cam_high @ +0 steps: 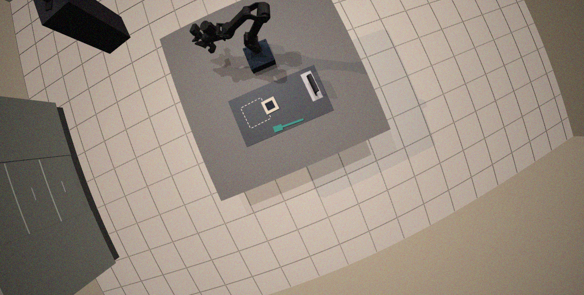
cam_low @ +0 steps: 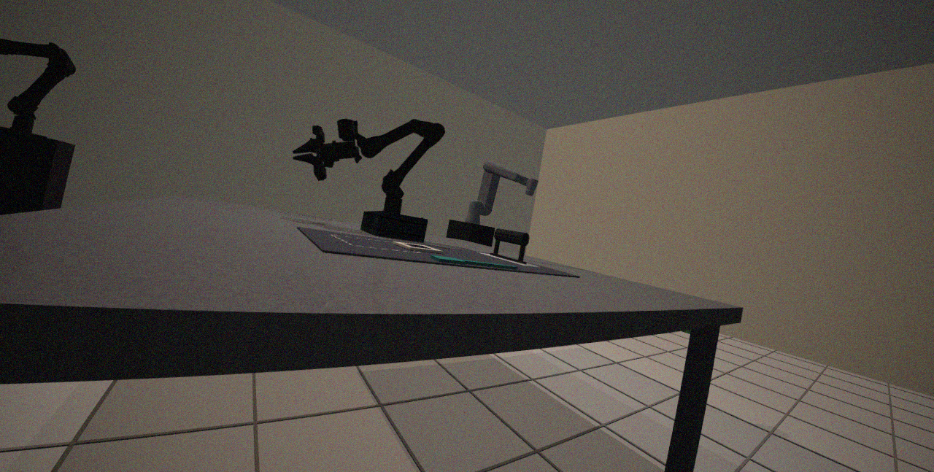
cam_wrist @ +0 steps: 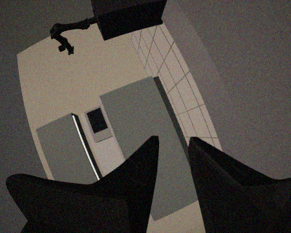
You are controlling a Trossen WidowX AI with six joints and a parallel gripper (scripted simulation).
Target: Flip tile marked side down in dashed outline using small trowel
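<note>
Now: gripper tip 60 cm short of the dark-handled trowel, 50 cm to the right of it and 17 cm above it. The rest, counted from my gripper tip: teal trowel 72 cm ahead, 20 cm to the left, 20 cm below; then tile 55 cm ahead, 19 cm to the left, 20 cm below; then dark mat 58 cm ahead, 25 cm to the left, 23 cm below.
</note>
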